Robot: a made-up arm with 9 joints. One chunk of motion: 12 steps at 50 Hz.
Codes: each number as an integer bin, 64 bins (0 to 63) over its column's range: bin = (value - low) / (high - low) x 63, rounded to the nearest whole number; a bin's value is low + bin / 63 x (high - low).
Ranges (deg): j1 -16..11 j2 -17..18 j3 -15..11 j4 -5..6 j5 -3..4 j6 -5..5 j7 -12..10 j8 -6..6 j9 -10..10
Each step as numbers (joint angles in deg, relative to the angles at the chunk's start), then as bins.
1 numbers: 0.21 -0.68 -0.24 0.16 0.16 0.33 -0.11 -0.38 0.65
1 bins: 38 29 36 30 28 34 34 30 34
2 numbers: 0.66 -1.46 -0.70 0.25 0.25 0.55 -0.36 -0.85 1.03
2 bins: 39 28 35 30 29 35 33 27 35
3 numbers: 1.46 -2.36 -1.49 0.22 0.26 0.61 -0.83 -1.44 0.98
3 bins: 41 26 33 30 29 35 32 24 35
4 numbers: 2.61 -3.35 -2.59 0.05 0.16 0.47 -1.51 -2.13 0.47
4 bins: 43 25 30 29 28 34 30 20 33
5 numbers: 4.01 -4.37 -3.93 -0.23 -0.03 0.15 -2.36 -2.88 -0.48
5 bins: 47 23 27 27 27 32 28 16 30
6 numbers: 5.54 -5.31 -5.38 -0.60 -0.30 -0.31 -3.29 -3.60 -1.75
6 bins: 50 21 23 25 24 30 25 13 26
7 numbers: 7.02 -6.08 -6.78 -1.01 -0.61 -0.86 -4.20 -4.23 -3.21
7 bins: 54 20 20 23 22 26 22 9 21
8 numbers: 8.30 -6.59 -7.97 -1.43 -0.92 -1.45 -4.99 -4.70 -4.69
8 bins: 57 19 17 20 19 22 20 7 17
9 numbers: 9.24 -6.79 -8.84 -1.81 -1.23 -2.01 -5.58 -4.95 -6.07
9 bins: 59 18 15 18 16 19 18 6 12
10 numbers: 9.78 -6.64 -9.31 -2.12 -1.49 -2.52 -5.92 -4.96 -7.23
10 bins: 60 19 14 16 14 16 17 5 9
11 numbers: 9.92 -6.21 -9.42 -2.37 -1.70 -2.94 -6.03 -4.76 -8.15
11 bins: 60 19 14 15 12 13 17 7 6
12 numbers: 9.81 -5.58 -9.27 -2.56 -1.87 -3.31 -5.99 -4.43 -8.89
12 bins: 60 21 14 14 10 11 17 8 3
